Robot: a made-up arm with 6 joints.
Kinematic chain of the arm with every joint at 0, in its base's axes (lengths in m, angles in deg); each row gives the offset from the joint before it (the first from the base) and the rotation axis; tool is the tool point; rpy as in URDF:
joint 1: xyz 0 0 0.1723 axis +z
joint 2: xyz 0 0 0 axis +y
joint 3: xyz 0.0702 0 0.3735 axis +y
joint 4: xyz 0.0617 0 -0.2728 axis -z
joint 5: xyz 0 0 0 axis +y
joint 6: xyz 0.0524 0 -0.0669 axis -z
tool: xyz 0 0 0 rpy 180 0 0
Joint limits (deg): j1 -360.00..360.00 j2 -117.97..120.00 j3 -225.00..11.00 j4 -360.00..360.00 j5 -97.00..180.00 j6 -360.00..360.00
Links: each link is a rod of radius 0.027 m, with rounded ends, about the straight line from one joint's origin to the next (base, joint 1, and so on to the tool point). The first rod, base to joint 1, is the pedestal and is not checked.
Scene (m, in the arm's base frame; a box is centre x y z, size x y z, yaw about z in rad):
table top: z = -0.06
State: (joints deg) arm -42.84 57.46 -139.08 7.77 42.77 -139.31
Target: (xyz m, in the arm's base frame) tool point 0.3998 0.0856 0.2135
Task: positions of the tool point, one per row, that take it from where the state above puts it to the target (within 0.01 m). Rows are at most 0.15 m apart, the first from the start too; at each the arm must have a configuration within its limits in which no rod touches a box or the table.
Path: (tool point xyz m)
1: 0.5754 -0.3843 0.2942
2: 0.5967 -0.2741 0.2728
3: 0.5870 -0.1638 0.2529
4: 0.5479 -0.0621 0.2360
5: 0.4834 0.0233 0.2225
6: 0.3998 0.0856 0.2135

